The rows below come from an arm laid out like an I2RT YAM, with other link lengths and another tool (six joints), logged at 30 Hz.
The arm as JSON. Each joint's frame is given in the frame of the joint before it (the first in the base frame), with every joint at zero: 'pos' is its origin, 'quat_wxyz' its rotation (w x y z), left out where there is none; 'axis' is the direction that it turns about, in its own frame. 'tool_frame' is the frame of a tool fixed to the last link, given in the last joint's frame.
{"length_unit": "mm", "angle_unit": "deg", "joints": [
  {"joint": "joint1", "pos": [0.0, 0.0, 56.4], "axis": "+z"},
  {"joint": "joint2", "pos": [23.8, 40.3, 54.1], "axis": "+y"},
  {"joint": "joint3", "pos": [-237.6, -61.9, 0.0], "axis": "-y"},
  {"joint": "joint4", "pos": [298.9, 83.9, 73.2], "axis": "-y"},
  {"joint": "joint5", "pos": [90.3, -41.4, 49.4], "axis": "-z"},
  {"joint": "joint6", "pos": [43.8, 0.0, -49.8], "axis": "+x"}
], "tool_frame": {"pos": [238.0, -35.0, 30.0], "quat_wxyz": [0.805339, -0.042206, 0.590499, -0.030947]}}
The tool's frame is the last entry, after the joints.
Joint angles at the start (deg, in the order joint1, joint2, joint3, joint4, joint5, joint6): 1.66, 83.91, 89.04, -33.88, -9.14, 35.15
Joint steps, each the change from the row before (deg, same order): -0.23, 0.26, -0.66, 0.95, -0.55, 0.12; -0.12, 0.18, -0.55, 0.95, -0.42, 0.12; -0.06, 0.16, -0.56, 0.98, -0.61, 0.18; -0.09, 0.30, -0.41, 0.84, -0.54, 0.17; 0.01, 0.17, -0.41, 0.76, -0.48, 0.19; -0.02, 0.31, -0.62, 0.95, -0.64, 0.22; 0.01, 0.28, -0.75, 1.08, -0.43, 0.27; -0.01, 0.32, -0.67, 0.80, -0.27, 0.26; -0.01, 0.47, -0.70, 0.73, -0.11, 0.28; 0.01, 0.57, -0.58, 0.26, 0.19, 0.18
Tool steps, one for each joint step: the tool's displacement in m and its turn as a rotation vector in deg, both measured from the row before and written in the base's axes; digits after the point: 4 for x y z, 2 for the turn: 0.0028, 0.0003, -0.0045, 0.37, 0.00, 0.20; 0.0026, 0.0008, -0.0025, 0.31, -0.19, 0.19; 0.0024, 0.0024, -0.0022, 0.45, -0.22, 0.39; 0.0026, 0.0017, -0.0029, 0.40, -0.09, 0.31; 0.0019, 0.0025, -0.0020, 0.39, -0.13, 0.35; 0.0023, 0.0030, -0.0047, 0.49, 0.04, 0.44; 0.0024, 0.0023, -0.0051, 0.43, 0.02, 0.27; 0.0017, 0.0013, -0.0063, 0.35, 0.26, 0.11; 0.0017, 0.0005, -0.0088, 0.28, 0.51, -0.04; 0.0007, -0.0008, -0.0112, 0.04, 0.93, -0.24
